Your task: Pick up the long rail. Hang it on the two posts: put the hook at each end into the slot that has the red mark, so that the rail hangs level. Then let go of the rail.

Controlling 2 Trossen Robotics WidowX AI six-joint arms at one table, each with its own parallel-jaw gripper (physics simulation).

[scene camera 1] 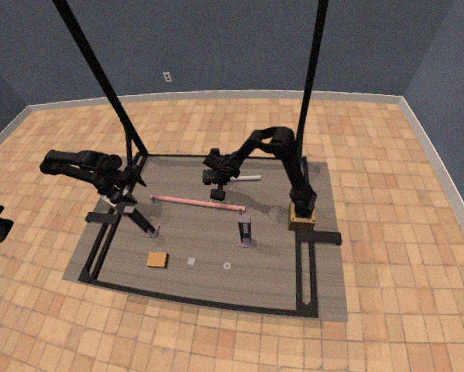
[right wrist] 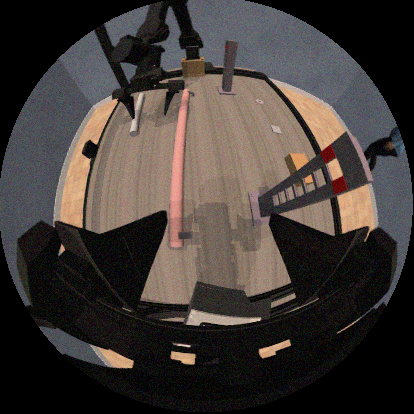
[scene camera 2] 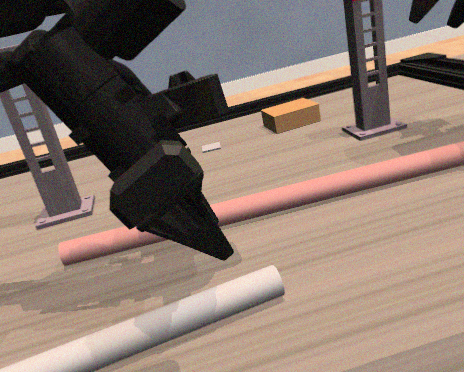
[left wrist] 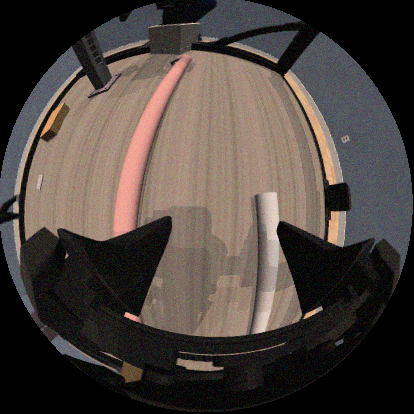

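Where they show: left gripper, fingertip midpoint: (scene camera 1: 215, 186) (right wrist: 148, 116) (scene camera 2: 221, 238) (left wrist: 227, 224); right gripper, fingertip midpoint: (scene camera 1: 141, 194) (right wrist: 220, 217) (scene camera 2: 430, 24); left arm's base, link origin: (scene camera 1: 303, 211) (right wrist: 192, 58).
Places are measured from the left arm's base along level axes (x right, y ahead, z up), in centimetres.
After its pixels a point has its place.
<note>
The long pink rail (scene camera 1: 197, 202) @(z -7.0, x 3.1, y 47.4 cm) (scene camera 2: 320, 192) @(z -7.9, x 4.8, y 52.1 cm) (left wrist: 142, 140) @(z -7.0, x 4.1, y 47.7 cm) (right wrist: 179, 160) @(z -7.0, x 3.1, y 56.4 cm) lies on the table. In the right wrist view a small dark hook (right wrist: 185, 235) @(z -7.6, x 2.4, y 70.9 cm) shows at its near end. One grey post (scene camera 1: 142, 221) @(z 3.5, x -14.2, y 64.6 cm) (scene camera 2: 372, 110) @(z -6.1, x -12.2, y 66.1 cm) (right wrist: 270, 200) @(z -3.6, x -12.2, y 66.4 cm) stands beside that end, with red marks (right wrist: 339, 185) @(z 9.4, x -12.2, y 68.2 cm) around a high slot. The other post (scene camera 1: 244, 232) @(z -2.9, x -10.7, y 23.0 cm) (scene camera 2: 60, 190) @(z -5.6, x -10.6, y 22.9 cm) (right wrist: 229, 70) @(z 0.4, x -12.0, y 24.3 cm) stands near the far end. My right gripper (right wrist: 220, 217) @(z 5.0, x -2.5, y 69.2 cm) is open and empty above the table, near the rail's hooked near end. My left gripper (left wrist: 227, 224) @(z -6.0, x 12.4, y 40.5 cm) (right wrist: 148, 116) @(z -6.0, x 12.4, y 40.5 cm) is open and empty, above the table between rail and white rod.
A white rod (scene camera 1: 248, 178) @(z -7.2, x 19.5, y 25.0 cm) (scene camera 2: 210, 310) @(z -7.6, x 19.4, y 38.2 cm) (left wrist: 267, 215) @(z -7.1, x 17.1, y 41.5 cm) (right wrist: 136, 120) @(z -7.3, x 17.2, y 39.1 cm) lies by the left gripper. An orange block (scene camera 1: 157, 259) @(z -6.4, x -26.2, y 57.6 cm) (scene camera 2: 291, 116) @(z -7.2, x -23.0, y 57.4 cm) (left wrist: 55, 122) @(z -7.4, x -22.9, y 56.6 cm), a white square (scene camera 1: 191, 261) @(z -9.1, x -24.0, y 43.7 cm) (scene camera 2: 211, 147) @(z -9.1, x -23.5, y 43.8 cm) (right wrist: 276, 129) @(z -9.1, x -24.2, y 44.1 cm) and a white ring lie beyond the posts. A black frame edges the table.
</note>
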